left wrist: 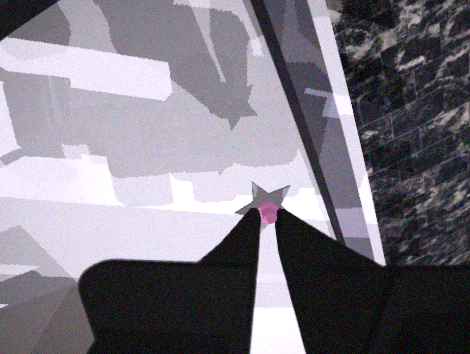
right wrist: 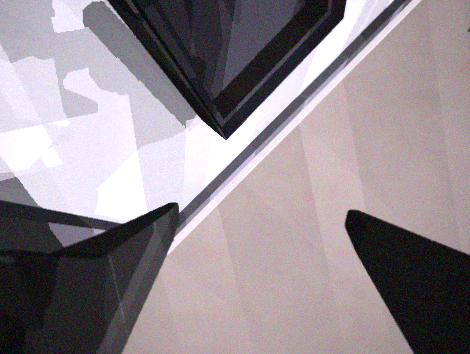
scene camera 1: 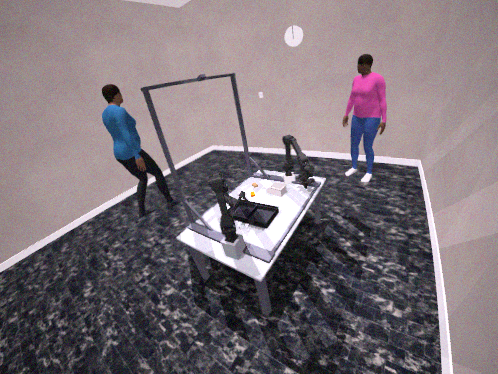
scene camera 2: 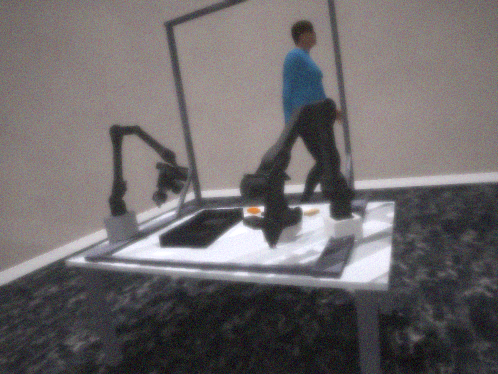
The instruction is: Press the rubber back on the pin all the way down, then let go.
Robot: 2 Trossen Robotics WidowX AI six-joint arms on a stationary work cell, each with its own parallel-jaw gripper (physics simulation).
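Frame: origin at the left arm's base, x left, y up, z ahead, level; centimetres.
Where they show: left gripper, between the fingertips: (left wrist: pixel 266 216) (scene camera 1: pixel 305 188) (scene camera 2: pixel 272 247); right gripper, between the fingertips: (right wrist: pixel 261 213) (scene camera 1: pixel 248 209) (scene camera 2: pixel 161 201); left arm's base, origin of its link: (scene camera 1: pixel 288 174) (scene camera 2: pixel 341 216); right arm's base, origin of its link: (scene camera 1: pixel 231 238) (scene camera 2: pixel 119 214).
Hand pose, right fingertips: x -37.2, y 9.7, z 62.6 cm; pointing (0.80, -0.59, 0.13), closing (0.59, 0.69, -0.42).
Each offset is from my right fingertips to the centre of the thing. "spot": to the spot under its first point. Level surfaces: height alone.
A grey star-shaped pin {dx +47.6, dy -11.2, dz -35.9 cm} (left wrist: pixel 257 192) shows in the left wrist view just beyond the fingertips, with its round pink rubber back {spot: dx +47.8, dy -10.6, dz -36.0 cm} (left wrist: pixel 269 214) on the near side, between them. How far the back sits on the post cannot be told. My left gripper (left wrist: pixel 266 216) (scene camera 2: pixel 272 244) is shut on the rubber back, and the pin hangs with it above the white table {dy -16.9 cm} (left wrist: pixel 150 230); a star-like shadow lies apart from the pin. The pin is too small to make out in the scene views. My right gripper (right wrist: pixel 261 213) is open and empty, raised near the black tray.
The black divided tray {dx -0.1, dy -14.3, dz -16.0 cm} (scene camera 1: pixel 265 225) (scene camera 2: pixel 185 244) (right wrist: pixel 260 107) stands on the table beside my right arm. A pale box {dx +22.9, dy -13.3, dz -45.0 cm} (scene camera 1: pixel 277 189) (scene camera 2: pixel 291 233) and two small orange things, one {dx +0.9, dy -16.1, dz -46.4 cm} (scene camera 1: pixel 252 194) {dx -18.6, dy -16.1, dz -40.7 cm} (scene camera 2: pixel 254 210) nearer the tray, another {dx +3.3, dy -16.0, dz -63.2 cm} (scene camera 1: pixel 255 185) (scene camera 2: pixel 311 212) farther off, lie beyond my left gripper.
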